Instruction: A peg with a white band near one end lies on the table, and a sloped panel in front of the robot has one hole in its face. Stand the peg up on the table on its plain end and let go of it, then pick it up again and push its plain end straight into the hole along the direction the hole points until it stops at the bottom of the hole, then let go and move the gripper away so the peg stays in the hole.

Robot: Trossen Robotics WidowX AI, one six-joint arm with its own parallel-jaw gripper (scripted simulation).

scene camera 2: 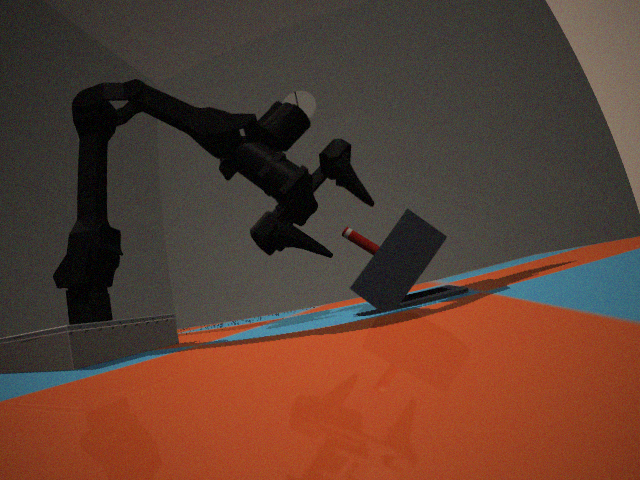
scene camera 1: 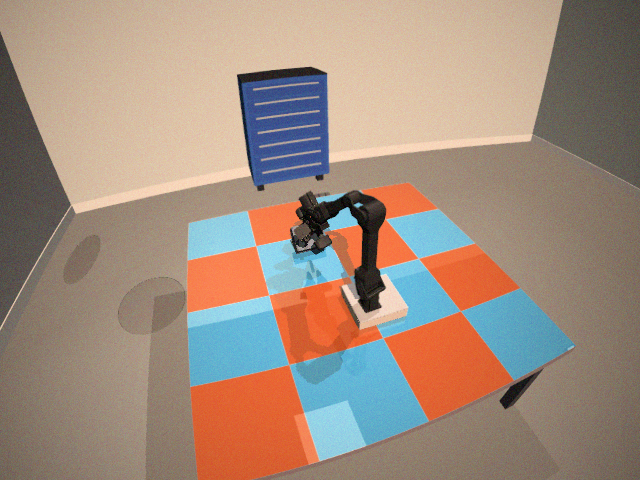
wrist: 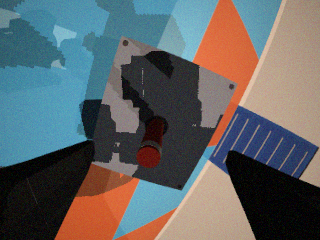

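Observation:
Sloped panel (wrist: 144, 81), visible. Gripper (scene camera 2: 353, 229) open, holding nothing; also in the wrist view (wrist: 162, 153).

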